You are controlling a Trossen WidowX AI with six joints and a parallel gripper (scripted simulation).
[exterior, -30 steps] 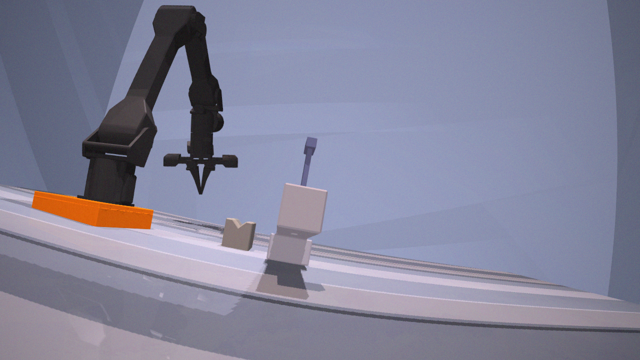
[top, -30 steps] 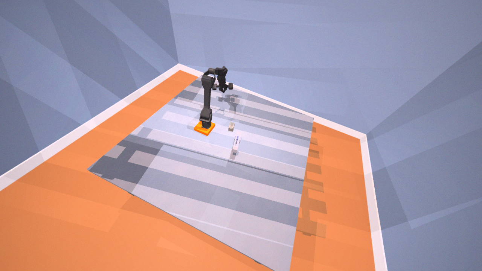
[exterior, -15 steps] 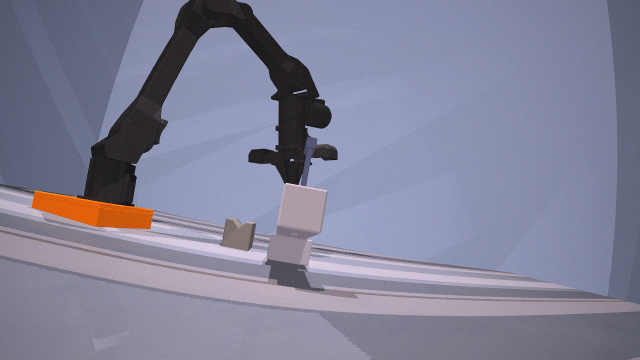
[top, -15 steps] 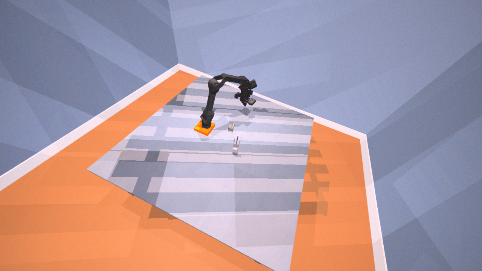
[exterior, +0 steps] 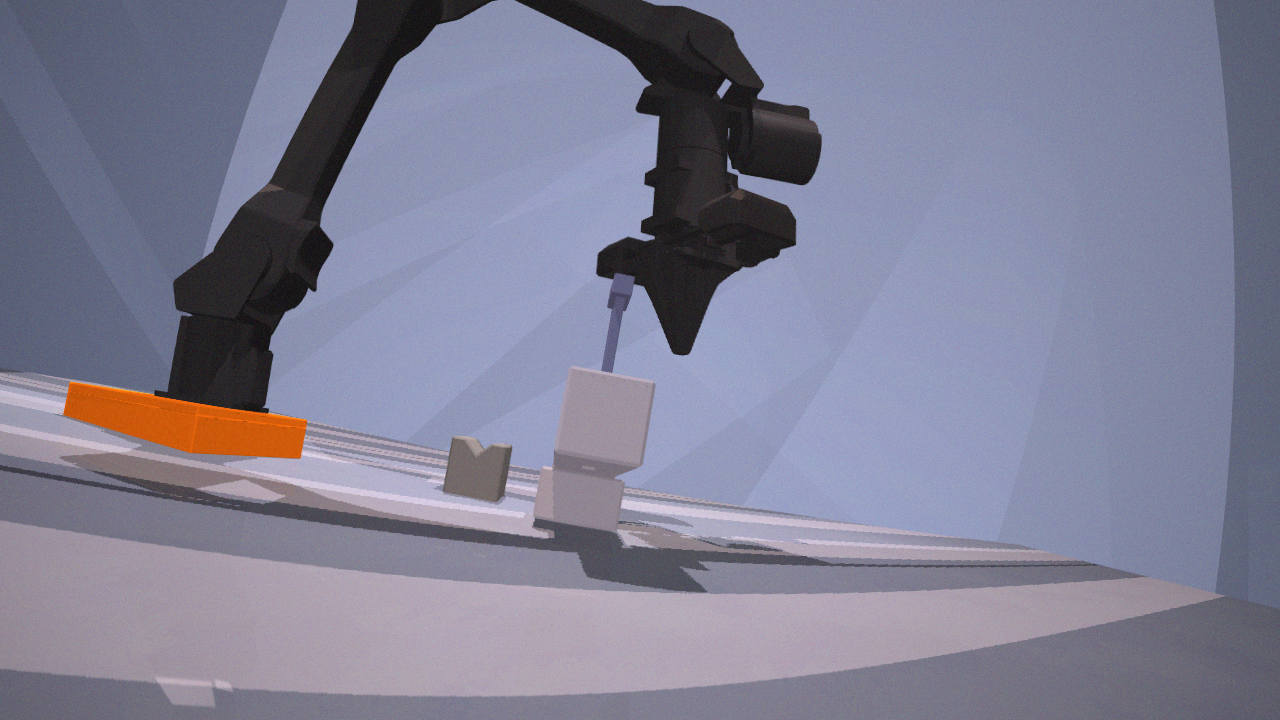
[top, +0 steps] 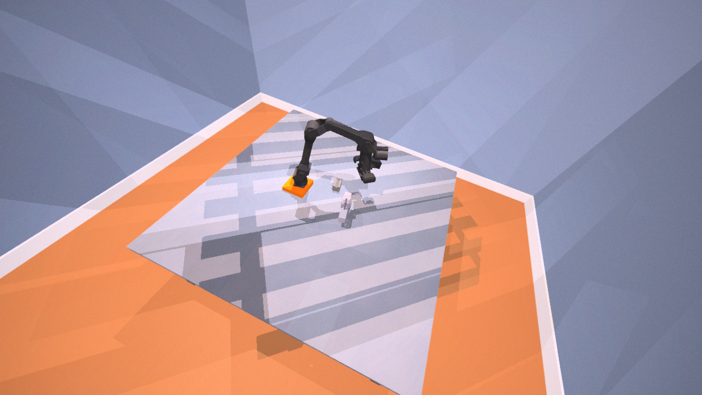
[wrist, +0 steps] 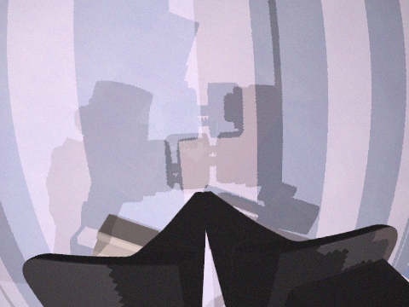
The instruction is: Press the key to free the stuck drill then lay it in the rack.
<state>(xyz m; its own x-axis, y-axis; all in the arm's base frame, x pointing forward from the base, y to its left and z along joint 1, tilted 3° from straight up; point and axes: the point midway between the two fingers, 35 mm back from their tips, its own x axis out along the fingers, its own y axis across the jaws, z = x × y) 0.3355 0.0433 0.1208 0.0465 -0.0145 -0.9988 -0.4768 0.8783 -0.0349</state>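
Right now my gripper tip is 17 cm to the left of the thin blue key, 5 cm past it and 3 cm above it. From my gripper tip the other things lie so: drill 12 cm to the right, 8 cm below, 5 cm behind; v-notched rack 14 cm behind, 11 cm below, 2 cm to the left; housing 14 cm to the right, 8 cm below, 5 cm behind.
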